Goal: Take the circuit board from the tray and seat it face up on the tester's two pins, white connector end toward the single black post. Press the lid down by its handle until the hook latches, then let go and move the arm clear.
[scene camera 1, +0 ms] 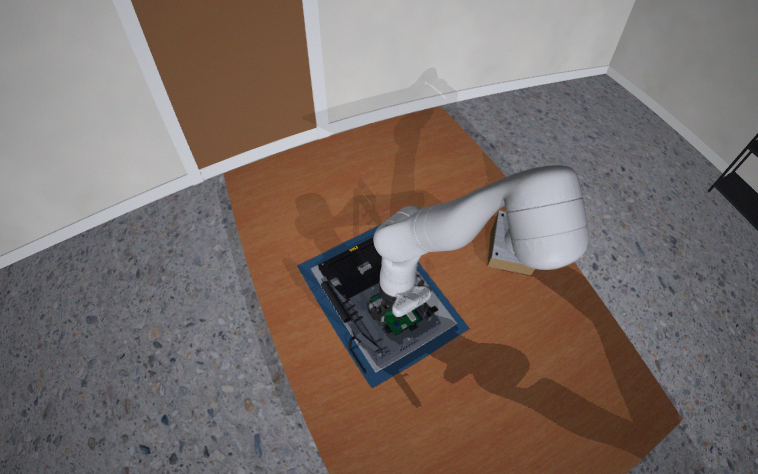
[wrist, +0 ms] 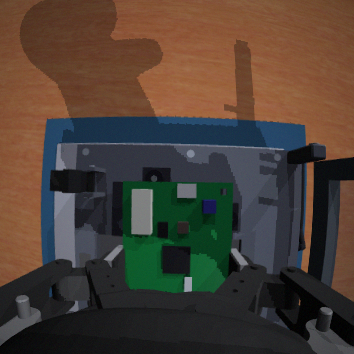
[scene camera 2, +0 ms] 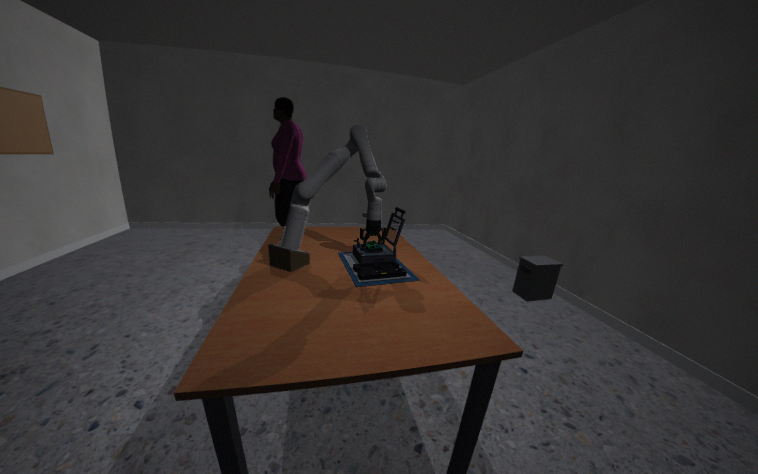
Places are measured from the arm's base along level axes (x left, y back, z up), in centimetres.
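Where they show: gripper, fingertip midpoint: [wrist: 176,260] [scene camera 2: 372,247]; arm's base, origin of the base link: [scene camera 2: 289,248].
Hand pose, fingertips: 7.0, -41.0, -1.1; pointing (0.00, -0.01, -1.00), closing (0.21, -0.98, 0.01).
Note:
Things, the pixels of their centre, and the offset from my fingertips, as dx, dy, dz. "pt": a spot on its surface instead. Level surfaces: height alone.
- green circuit board, body centre: [wrist: 175,266] [scene camera 1: 394,308] [scene camera 2: 372,244] +0.2, +0.1, +1.7
- black upright part, surface spot: [wrist: 75,181] pt +4.1, +7.2, +3.1
- black lid frame, body centre: [scene camera 1: 350,312] [scene camera 2: 393,225] +2.0, -10.9, +11.7
- black tray, surface spot: [scene camera 2: 380,271] pt -21.3, -1.7, -4.2
- blue-bordered mat, its level: dz -6.7
- wooden table, its level: dz -6.9
The green circuit board [scene camera 1: 398,323] [scene camera 2: 371,245] [wrist: 200,260] is face up, over the grey tester [scene camera 2: 373,256] [wrist: 200,167]. Its long white connector [wrist: 142,211] is on the left in the wrist view, the side of a black upright part [wrist: 75,181] of the tester. My gripper [scene camera 2: 372,240] [wrist: 176,260] is shut on the board's two opposite side edges. The pins are hidden under the board, so I cannot tell whether it rests on them. The black lid frame [scene camera 2: 394,226] [wrist: 324,225] stands open on the side away from the white connector. The black tray [scene camera 2: 380,271] lies beside the tester.
A blue-bordered mat [scene camera 1: 373,381] [scene camera 2: 356,283] [wrist: 175,131] lies under the tester and tray on the wooden table [scene camera 1: 313,413] [scene camera 2: 346,335]. The arm's base block [scene camera 1: 511,267] [scene camera 2: 289,258] is to one side. A person [scene camera 2: 287,150] stands beyond the table.

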